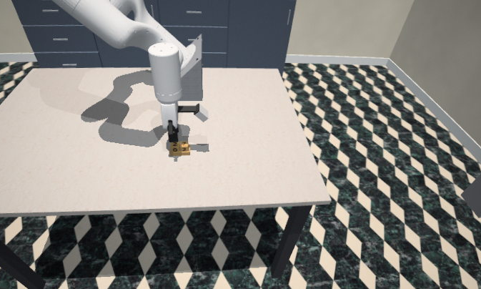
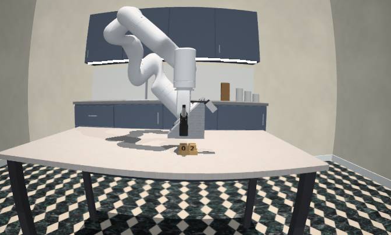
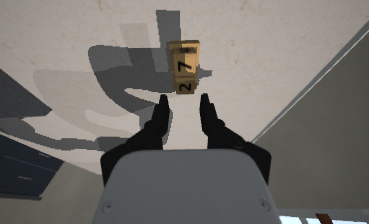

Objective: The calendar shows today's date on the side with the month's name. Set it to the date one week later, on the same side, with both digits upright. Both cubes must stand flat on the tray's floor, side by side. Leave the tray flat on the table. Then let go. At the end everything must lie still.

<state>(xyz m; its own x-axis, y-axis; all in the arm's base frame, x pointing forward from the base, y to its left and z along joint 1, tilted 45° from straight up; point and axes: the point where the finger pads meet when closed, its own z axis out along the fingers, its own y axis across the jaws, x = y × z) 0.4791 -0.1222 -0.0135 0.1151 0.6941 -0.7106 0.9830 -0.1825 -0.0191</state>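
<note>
Right now the wooden tray is 8 cm below my hand and 2 cm to the left of it.
</note>
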